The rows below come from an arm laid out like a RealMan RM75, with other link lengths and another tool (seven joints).
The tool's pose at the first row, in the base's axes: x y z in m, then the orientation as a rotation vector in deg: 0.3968, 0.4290, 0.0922, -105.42, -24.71, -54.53
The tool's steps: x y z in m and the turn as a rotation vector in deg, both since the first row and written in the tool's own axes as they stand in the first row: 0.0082, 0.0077, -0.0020, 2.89, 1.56, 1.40; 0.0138, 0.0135, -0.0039, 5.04, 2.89, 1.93; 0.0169, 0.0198, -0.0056, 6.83, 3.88, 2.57; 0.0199, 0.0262, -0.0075, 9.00, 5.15, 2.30; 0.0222, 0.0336, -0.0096, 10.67, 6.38, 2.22; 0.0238, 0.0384, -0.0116, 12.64, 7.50, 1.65; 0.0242, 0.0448, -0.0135, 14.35, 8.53, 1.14
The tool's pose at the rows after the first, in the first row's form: 0.4062, 0.4228, 0.0943, -102.04, -23.59, -53.87; 0.4127, 0.4178, 0.0955, -99.41, -23.14, -53.85; 0.4180, 0.4131, 0.0944, -97.30, -22.64, -53.58; 0.4233, 0.4081, 0.0932, -94.65, -22.97, -54.00; 0.4287, 0.4027, 0.0910, -92.47, -22.95, -54.43; 0.4320, 0.3985, 0.0897, -90.05, -23.55, -54.95; 0.4357, 0.3939, 0.0866, -87.92, -24.03, -55.45
